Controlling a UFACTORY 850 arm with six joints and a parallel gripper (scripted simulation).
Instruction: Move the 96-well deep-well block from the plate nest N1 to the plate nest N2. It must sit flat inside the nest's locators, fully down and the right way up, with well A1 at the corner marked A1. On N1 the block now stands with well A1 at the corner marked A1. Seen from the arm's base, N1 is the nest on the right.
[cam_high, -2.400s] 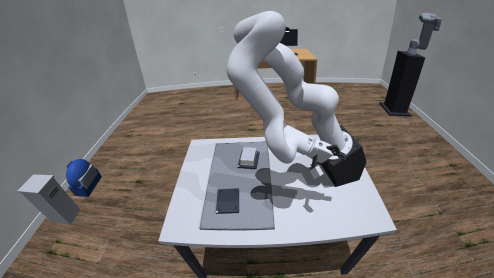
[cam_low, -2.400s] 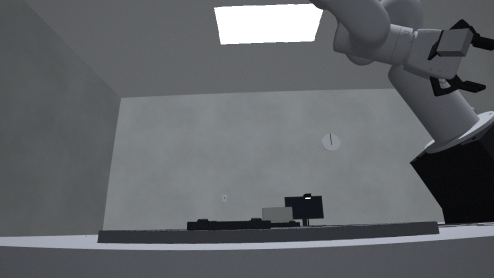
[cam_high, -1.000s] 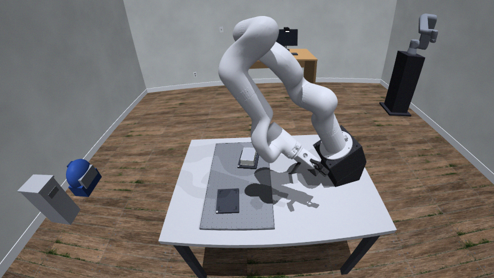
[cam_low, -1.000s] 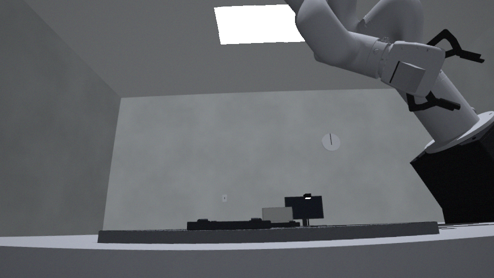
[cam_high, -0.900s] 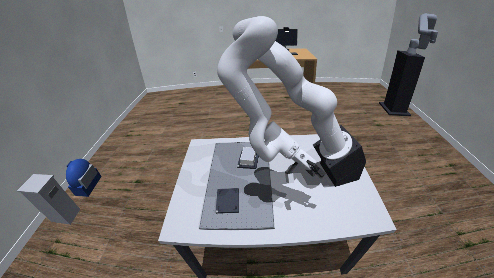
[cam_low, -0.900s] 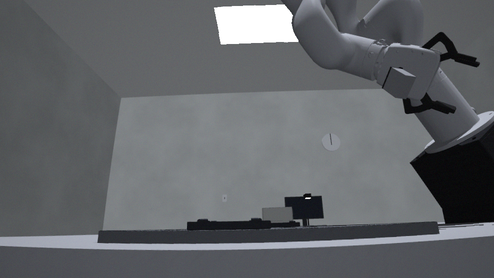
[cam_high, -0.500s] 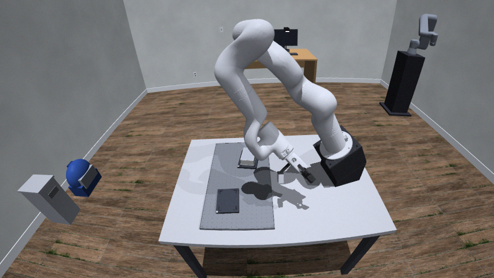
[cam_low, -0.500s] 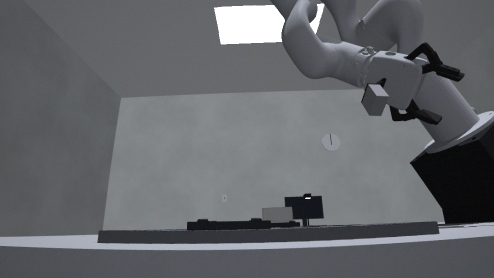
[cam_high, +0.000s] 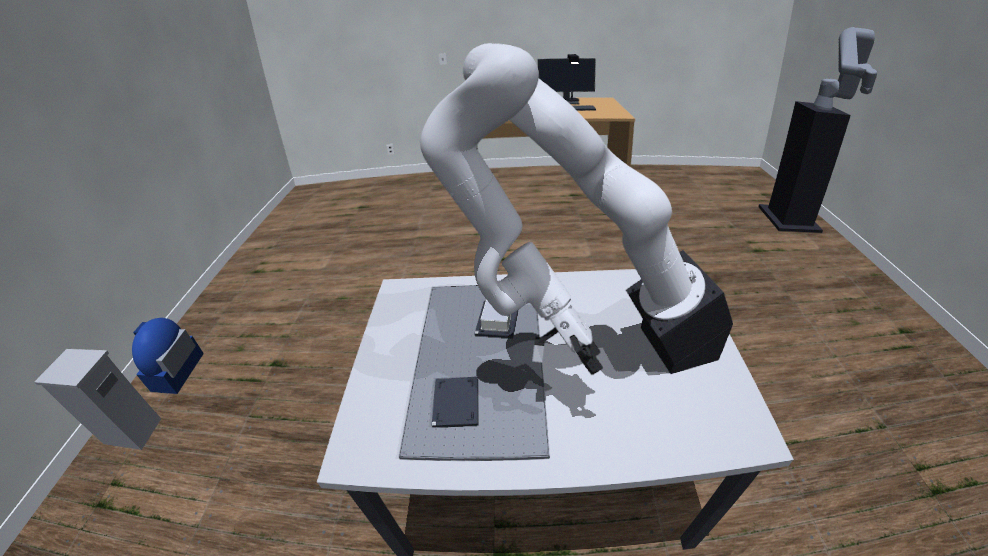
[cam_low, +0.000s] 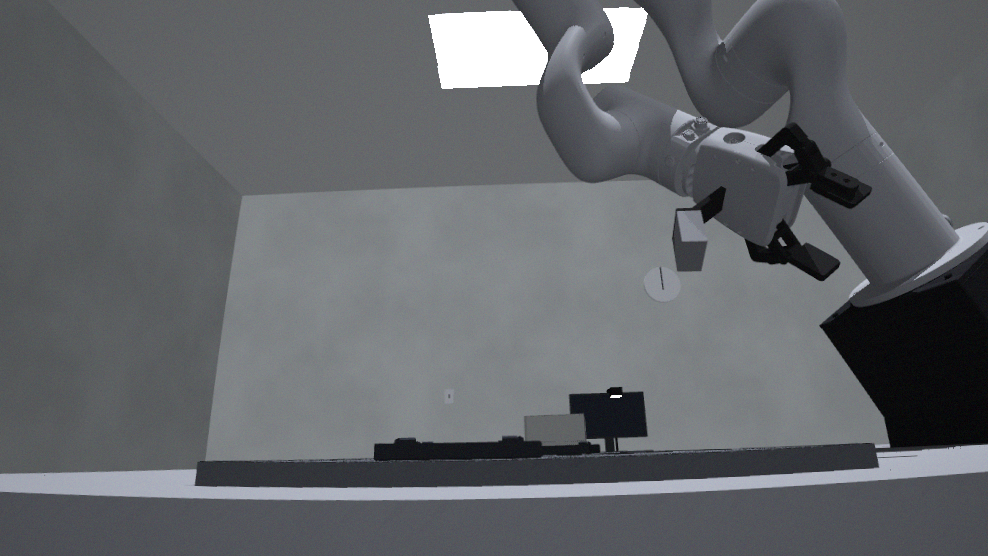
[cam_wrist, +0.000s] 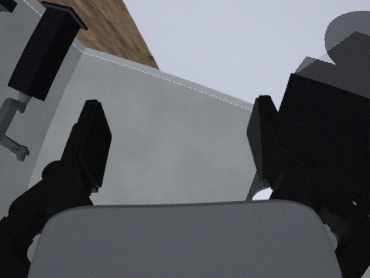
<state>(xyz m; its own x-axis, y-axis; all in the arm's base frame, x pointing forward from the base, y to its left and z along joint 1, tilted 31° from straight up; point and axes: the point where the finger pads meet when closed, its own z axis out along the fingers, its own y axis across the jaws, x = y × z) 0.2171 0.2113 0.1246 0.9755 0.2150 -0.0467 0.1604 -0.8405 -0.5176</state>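
The grey 96-well deep-well block lies 34 cm to the right of my hand, 27 cm ahead of it and 15 cm below it. From my hand the other things lie so: plate nest N1: 34 cm to the right, 27 cm ahead, 18 cm below; dark plate nest N2: 35 cm ahead, 18 cm below.
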